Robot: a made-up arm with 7 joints.
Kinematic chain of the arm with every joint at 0, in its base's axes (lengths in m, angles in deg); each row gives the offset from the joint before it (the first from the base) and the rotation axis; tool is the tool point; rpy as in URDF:
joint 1: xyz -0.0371 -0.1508 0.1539 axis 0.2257 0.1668 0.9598
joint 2: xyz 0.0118 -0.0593 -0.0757 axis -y
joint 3: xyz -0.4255 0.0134 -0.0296 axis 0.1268 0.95 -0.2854
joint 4: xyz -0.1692 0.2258 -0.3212 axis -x
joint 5: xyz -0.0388 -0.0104 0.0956 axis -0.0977 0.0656 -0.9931
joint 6: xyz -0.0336 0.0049 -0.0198 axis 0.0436 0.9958 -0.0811
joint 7: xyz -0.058 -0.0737 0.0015 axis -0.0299 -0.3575 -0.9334
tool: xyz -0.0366 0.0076 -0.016 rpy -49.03 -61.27 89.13
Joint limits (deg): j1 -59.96..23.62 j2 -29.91..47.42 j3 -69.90..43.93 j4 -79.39..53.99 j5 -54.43..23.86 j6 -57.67..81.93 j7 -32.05..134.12
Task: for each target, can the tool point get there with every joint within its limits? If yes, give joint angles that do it. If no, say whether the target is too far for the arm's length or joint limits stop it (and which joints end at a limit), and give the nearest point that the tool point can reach.
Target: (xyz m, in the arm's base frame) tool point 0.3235 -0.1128 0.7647
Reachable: no: joint limits stop it (at a limit: joint 1, joint 2, joint 3, joint 7) | nearest point -0.0892 0.4631 0.2482 | short by 0.877 m
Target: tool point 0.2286 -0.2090 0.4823
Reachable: no: joint limits stop it (at a limit: joint 2, joint 3, joint 4, joint 5, joint 6, joint 7) | nearest point 0.1168 -0.3654 -0.2255 | short by 0.733 m
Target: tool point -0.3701 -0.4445 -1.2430
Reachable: no: too far | nearest point -0.0752 -0.2091 -0.7806 | short by 0.597 m
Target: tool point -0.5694 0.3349 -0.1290
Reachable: yes | joints -31.27 -15.56 -9.12 42.05 -3.45 35.66 96.12
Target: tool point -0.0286 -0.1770 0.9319
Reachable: no: joint limits stop it (at a limit: joint 1, joint 2, joint 3, joint 7) | nearest point -0.5915 -0.1882 0.5164 | short by 0.700 m
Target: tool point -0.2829 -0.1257 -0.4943
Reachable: yes | joints -12.66 13.97 -56.11 -52.60 16.46 28.37 49.96
